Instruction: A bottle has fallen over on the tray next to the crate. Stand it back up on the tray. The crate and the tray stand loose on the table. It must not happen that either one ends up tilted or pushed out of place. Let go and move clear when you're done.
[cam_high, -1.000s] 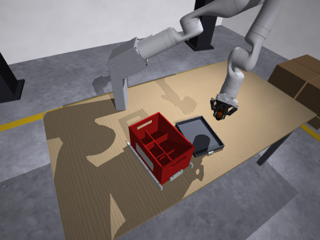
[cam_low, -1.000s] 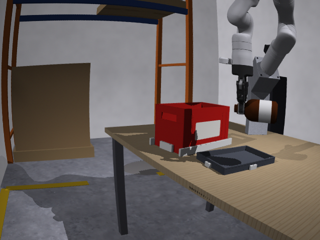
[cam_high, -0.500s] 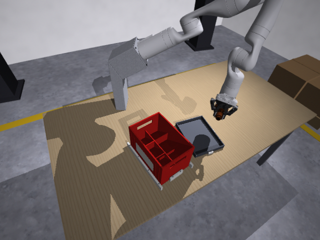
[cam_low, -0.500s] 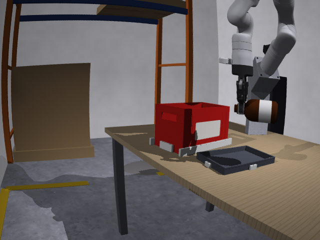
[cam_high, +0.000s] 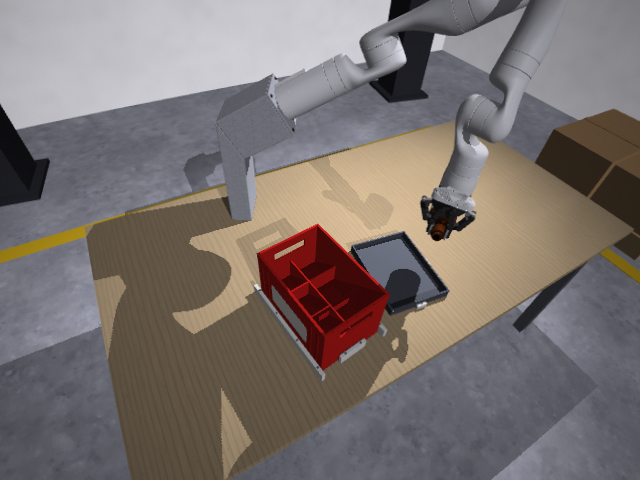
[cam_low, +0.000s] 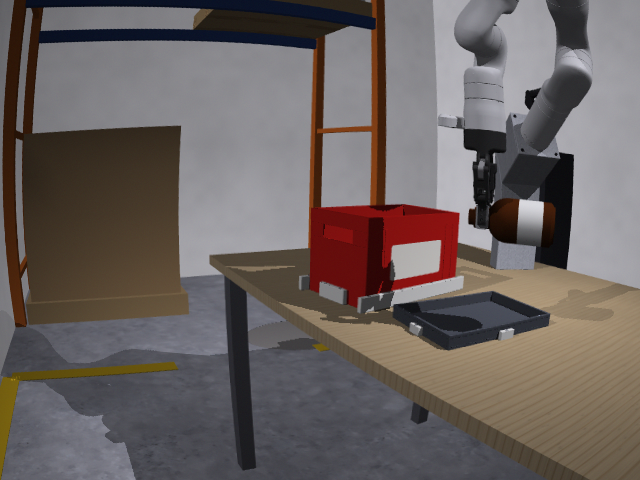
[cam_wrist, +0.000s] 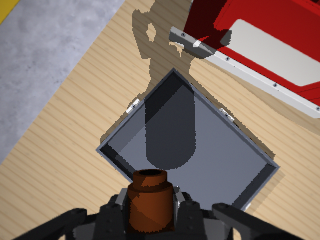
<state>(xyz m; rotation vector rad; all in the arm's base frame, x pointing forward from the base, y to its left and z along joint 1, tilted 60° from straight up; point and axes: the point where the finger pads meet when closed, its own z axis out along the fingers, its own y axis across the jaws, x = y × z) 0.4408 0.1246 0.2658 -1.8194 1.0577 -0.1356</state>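
The brown bottle lies 40 mm behind my hand and 40 mm to the left of it. The rest, counted from my hand: dark grey tray: 40 mm behind, 50 mm to the right, 190 mm below; red crate: 20 mm ahead, 330 mm to the right, 120 mm below.
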